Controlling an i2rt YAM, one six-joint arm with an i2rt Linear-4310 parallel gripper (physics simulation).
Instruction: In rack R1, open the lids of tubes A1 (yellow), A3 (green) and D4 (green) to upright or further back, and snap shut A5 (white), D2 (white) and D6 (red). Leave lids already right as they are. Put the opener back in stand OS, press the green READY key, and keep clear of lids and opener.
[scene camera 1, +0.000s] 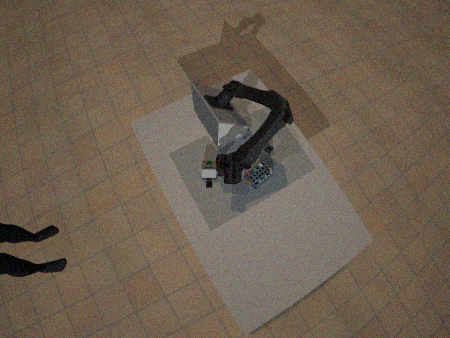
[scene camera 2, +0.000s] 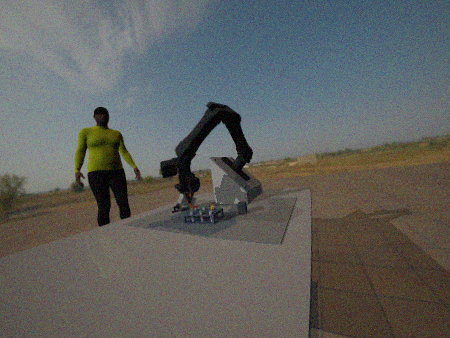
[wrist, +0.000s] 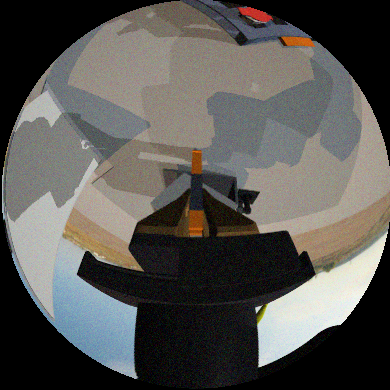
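Pixels of known places: gripper, fingertip midpoint: (scene camera 1: 218, 169) (scene camera 2: 189, 202) (wrist: 195, 193); arm's base, link origin: (scene camera 1: 218, 103) (scene camera 2: 235, 168) (wrist: 23, 231).
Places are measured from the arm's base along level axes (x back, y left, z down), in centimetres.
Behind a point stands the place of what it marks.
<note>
My gripper (wrist: 195, 193) @(x -25.4, y -15.9, z 13.2 cm) (scene camera 2: 189, 194) @(x -25.4, y -15.9, z 13.2 cm) (scene camera 1: 230, 172) points down and is shut on the opener (wrist: 196, 161) @(x -26.3, y -14.0, z 15.3 cm) (scene camera 2: 190, 204) @(x -26.6, y -14.4, z 14.0 cm), a thin orange and dark blue bar. It hangs low over the mat between the key box and rack R1. The grey key box (scene camera 1: 209, 164) @(x -22.0, y -18.8, z 9.8 cm) (wrist: 218, 183) @(x -26.3, y -19.1, z 16.7 cm) (scene camera 2: 181, 199) @(x -27.0, y -19.3, z 11.3 cm) lies just beyond the opener's tip in the wrist view; its green key (scene camera 1: 209, 162) @(x -21.0, y -18.3, z 10.0 cm) shows only from above. Rack R1 (scene camera 1: 260, 175) @(x -38.9, y 0.6, z 14.2 cm) (scene camera 2: 203, 215) @(x -41.9, y 3.9, z 14.1 cm) (wrist: 251, 32) is a dark blue block with coloured lids, too small to judge. A red lid (wrist: 254, 13) lies flat at its corner by an orange label (wrist: 296, 40).
A small dark stand (scene camera 1: 268, 149) @(x -29.8, y 12.2, z 13.1 cm) (scene camera 2: 242, 207) @(x -31.0, y 14.2, z 14.4 cm) sits behind the rack. The arm's slanted grey base block (scene camera 1: 209, 113) @(x -4.9, y -8.3, z -4.2 cm) (scene camera 2: 228, 182) @(x -13.6, y 1.2, z 6.3 cm) stands at the back of the darker mat (scene camera 1: 203, 207) @(x -37.1, y -31.7, z 17.0 cm). A person (scene camera 2: 103, 159) stands beyond the table's left side.
</note>
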